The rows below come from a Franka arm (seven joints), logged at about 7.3 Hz.
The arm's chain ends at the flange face. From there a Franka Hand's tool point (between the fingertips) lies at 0.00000 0.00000 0.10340 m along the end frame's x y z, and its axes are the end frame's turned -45 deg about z.
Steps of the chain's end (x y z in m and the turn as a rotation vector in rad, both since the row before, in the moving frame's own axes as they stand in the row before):
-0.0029, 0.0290, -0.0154, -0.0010, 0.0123, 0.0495
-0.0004, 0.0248, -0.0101, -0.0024, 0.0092, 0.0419
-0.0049, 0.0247, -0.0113, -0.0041, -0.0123, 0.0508
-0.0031, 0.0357, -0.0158, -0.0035, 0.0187, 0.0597
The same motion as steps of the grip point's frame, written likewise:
-0.0218, 0.0194, -0.0154, -0.0094, 0.0080, 0.0495
-0.0173, 0.0181, -0.0101, -0.0082, 0.0048, 0.0419
-0.0221, 0.0134, -0.0113, 0.0058, -0.0116, 0.0508
-0.0264, 0.0247, -0.0158, -0.0157, 0.0107, 0.0597

